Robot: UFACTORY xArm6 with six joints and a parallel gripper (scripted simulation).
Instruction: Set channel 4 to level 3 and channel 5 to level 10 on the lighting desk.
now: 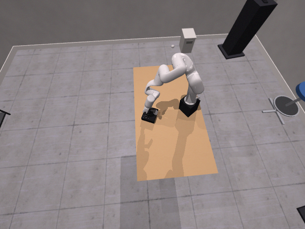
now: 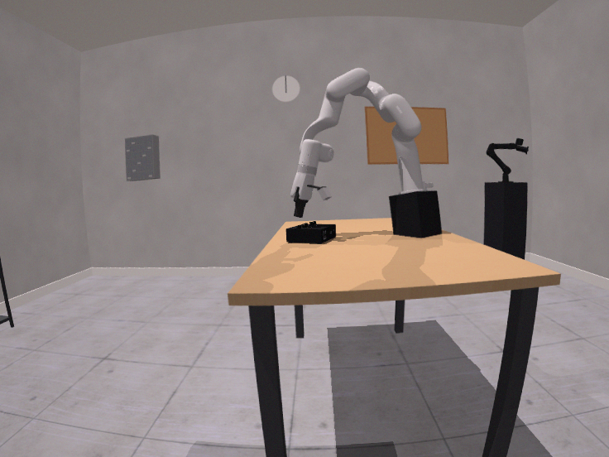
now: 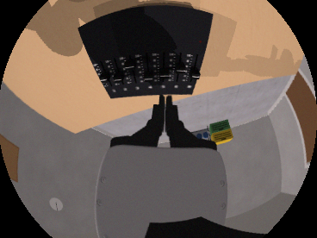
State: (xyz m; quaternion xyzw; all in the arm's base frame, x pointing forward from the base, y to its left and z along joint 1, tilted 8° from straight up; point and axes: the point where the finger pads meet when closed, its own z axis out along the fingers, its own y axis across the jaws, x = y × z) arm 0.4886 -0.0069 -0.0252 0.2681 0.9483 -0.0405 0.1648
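Now: hand 50 mm above the fader cap, 30 mm past it and 10 mm to the left of it.
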